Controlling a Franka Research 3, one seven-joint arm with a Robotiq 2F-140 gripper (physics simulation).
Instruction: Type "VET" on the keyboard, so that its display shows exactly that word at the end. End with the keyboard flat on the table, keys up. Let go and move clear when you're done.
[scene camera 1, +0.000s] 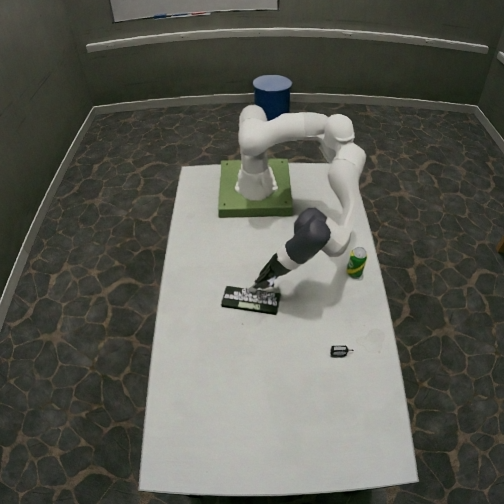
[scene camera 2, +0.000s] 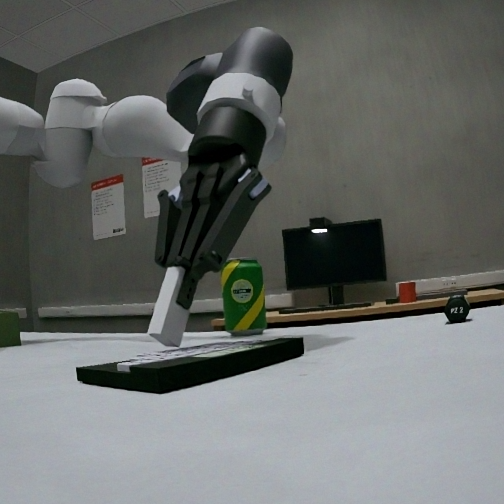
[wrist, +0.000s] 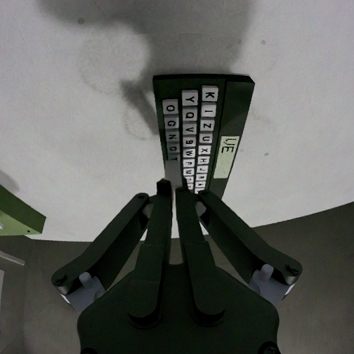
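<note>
The black keyboard (scene camera 1: 227, 303) (scene camera 2: 200, 372) (wrist: 241, 100) lies flat on the table, its pale keys up. Its display (scene camera 1: 249, 306) (wrist: 226, 157) reads "VE" in the wrist view. My gripper (scene camera 1: 265, 287) (scene camera 2: 169, 336) (wrist: 172, 170) is shut and empty, tilted, with its pale fingertips over the key row farthest from the display. In the wrist view the tips partly cover the T key (wrist: 173, 157) and hide the keys beyond it in that row. In scene camera 2 the tips are close above the keys; touching cannot be told.
A green and yellow can (scene camera 1: 356, 263) (scene camera 2: 243, 297) stands near the table's right edge in scene camera 1. A small black object (scene camera 1: 339, 351) (scene camera 2: 457, 309), marked "PZ 2", lies on the table. The arm stands on a green base (scene camera 1: 230, 210) (scene camera 2: 9, 329) (wrist: 20, 215).
</note>
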